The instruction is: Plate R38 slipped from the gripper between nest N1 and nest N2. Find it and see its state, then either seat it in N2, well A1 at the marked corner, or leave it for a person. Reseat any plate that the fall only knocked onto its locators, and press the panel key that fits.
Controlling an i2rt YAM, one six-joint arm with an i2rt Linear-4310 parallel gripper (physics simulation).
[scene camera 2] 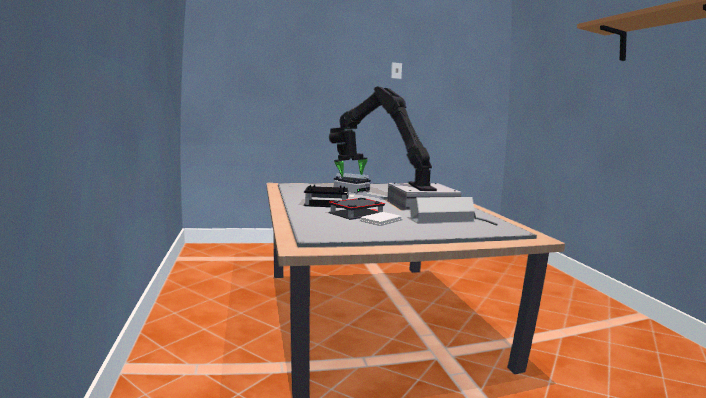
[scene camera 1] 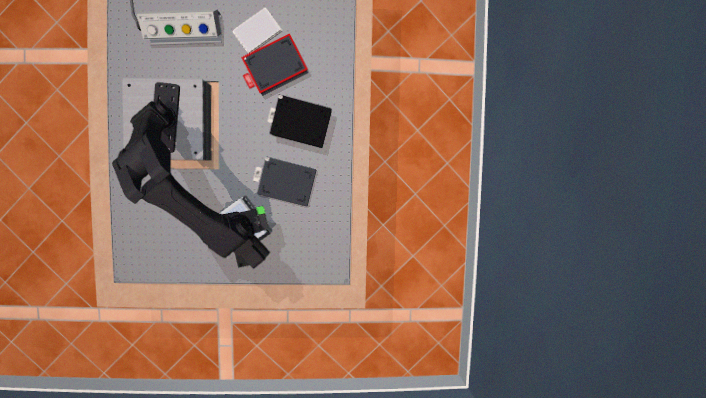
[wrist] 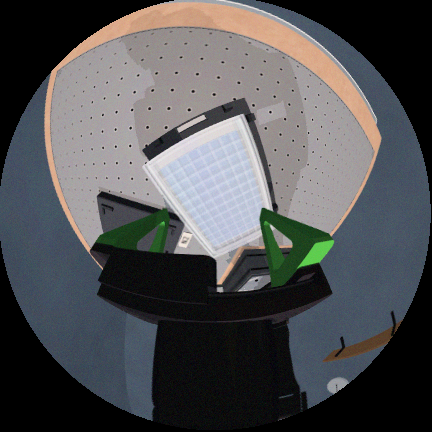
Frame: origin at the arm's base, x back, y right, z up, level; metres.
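Seen in the pictures: gripper, fingertip midpoint: point(scene camera 2: 352, 176) point(wrist: 213, 212); arm's base at its link origin: point(scene camera 2: 421, 187) point(scene camera 1: 165, 117).
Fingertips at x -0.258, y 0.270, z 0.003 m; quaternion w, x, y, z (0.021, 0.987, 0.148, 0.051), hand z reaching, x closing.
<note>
Pixels of each thing's top centre, then the offset from my fingertips to it.
- white plate at its top centre: point(scene camera 2: 381, 216) point(scene camera 1: 256, 29) dx +0.032, dy -0.575, dz -0.057 m
- red-rimmed nest at its top centre: point(scene camera 1: 274, 62) point(scene camera 2: 357, 201) dx -0.039, dy -0.474, dz -0.026 m
- black nest at its top centre: point(scene camera 1: 300, 120) point(scene camera 2: 326, 186) dx -0.137, dy -0.309, dz -0.003 m
- key panel at its top centre: point(scene camera 1: 174, 18) point(scene camera 2: 443, 196) dx +0.252, dy -0.555, dz +0.012 m
A clear plate with a pale blue well grid point(scene camera 1: 236, 206) point(scene camera 2: 352, 176) point(wrist: 215, 185) lies on a grey unit with a dark top point(scene camera 2: 352, 186) point(wrist: 195, 125). The unit's dark rim shows along the plate's far and right edges in the wrist view; whether the plate is fully seated I cannot tell. My gripper point(scene camera 2: 351, 174) point(wrist: 213, 212) is open, its green fingertips wide apart at either side of the plate's near part, close to its top. Nest N2, dark grey point(scene camera 1: 286, 181) point(wrist: 135, 215), bears no plate. A white plate point(scene camera 1: 257, 30) point(scene camera 2: 381, 218) lies on the mat beside a red-rimmed nest point(scene camera 1: 275, 63) point(scene camera 2: 357, 203).
A black nest point(scene camera 1: 300, 121) point(scene camera 2: 326, 191) stands between N2 and the red-rimmed nest. The key panel point(scene camera 1: 179, 26) point(scene camera 2: 442, 209) has white, green, yellow and blue keys. My arm's base stands on a light metal block point(scene camera 1: 190, 120) point(scene camera 2: 400, 195). A wooden edge point(scene camera 1: 357, 200) point(scene camera 2: 420, 255) borders the grey mat.
</note>
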